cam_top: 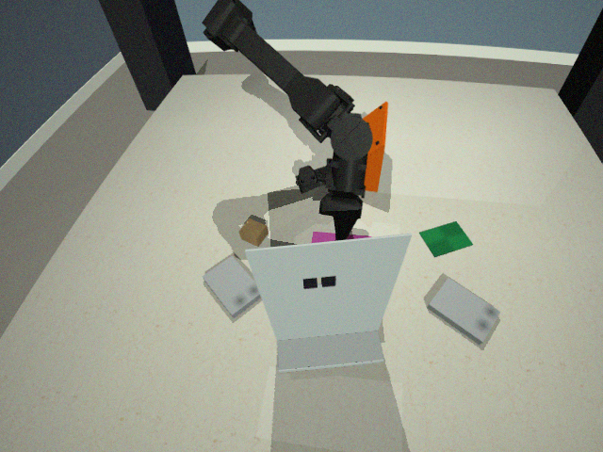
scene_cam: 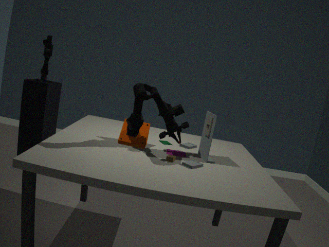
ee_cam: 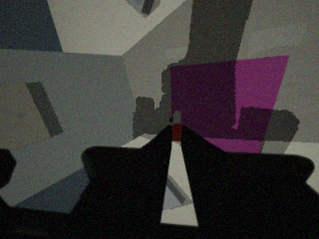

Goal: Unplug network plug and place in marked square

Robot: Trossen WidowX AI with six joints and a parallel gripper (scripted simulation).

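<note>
Now: gripper tip 10 mm past the magenta square and 60 mm above it. Round my gripper tip: network plug (right at my gripper tip); socket panel (160 mm ahead, 10 mm to the left, 60 mm above).
</note>
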